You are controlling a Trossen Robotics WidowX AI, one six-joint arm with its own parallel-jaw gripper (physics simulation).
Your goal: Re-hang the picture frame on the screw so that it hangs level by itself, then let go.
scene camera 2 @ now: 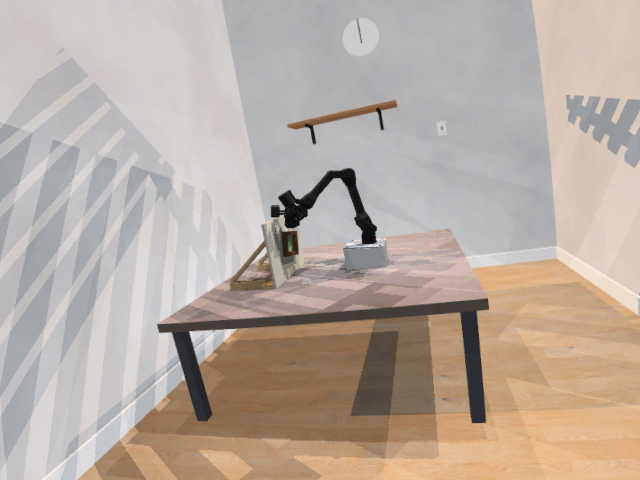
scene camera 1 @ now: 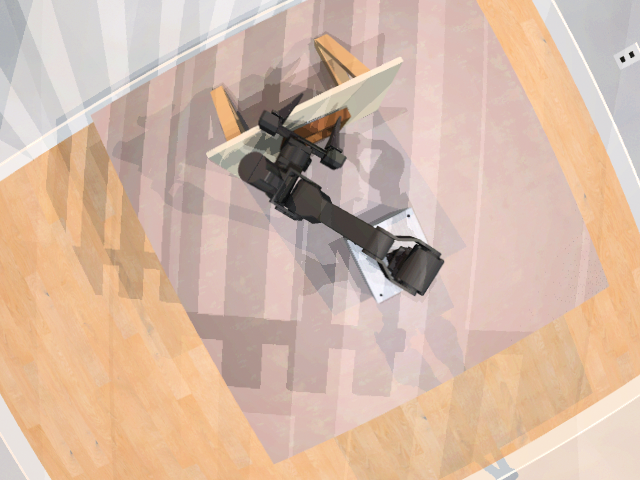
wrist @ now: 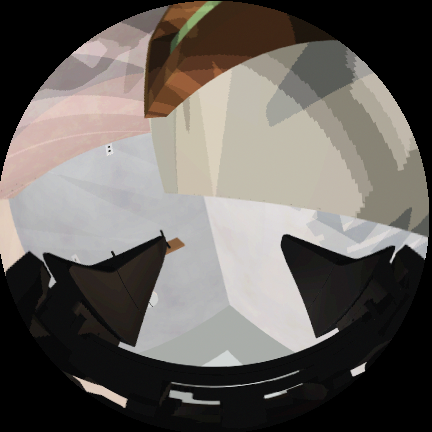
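The picture frame (scene camera 1: 336, 121) (scene camera 2: 285, 250) (wrist: 220, 50), brown with a green picture, is against the front of the pale upright board (scene camera 1: 383, 86) (scene camera 2: 272, 260) (wrist: 280, 150). In scene camera 2 it looks roughly upright; whether it is exactly level I cannot tell. In the wrist view part of it shows at the top. The screw does not show in any view. My gripper (scene camera 1: 320, 106) (wrist: 224, 241) is open and empty, above the frame near the board's top edge, its fingers wide apart and clear of the frame. In scene camera 1 it hides part of the frame.
Wooden braces (scene camera 1: 225, 113) (scene camera 2: 249, 264) stand behind the board. The arm's pale base block (scene camera 1: 364, 258) (scene camera 2: 365, 256) stands on the table (scene camera 1: 413, 330) (scene camera 2: 330, 314), in front of the board. A wooden shelf (scene camera 2: 343, 114) is on the wall behind.
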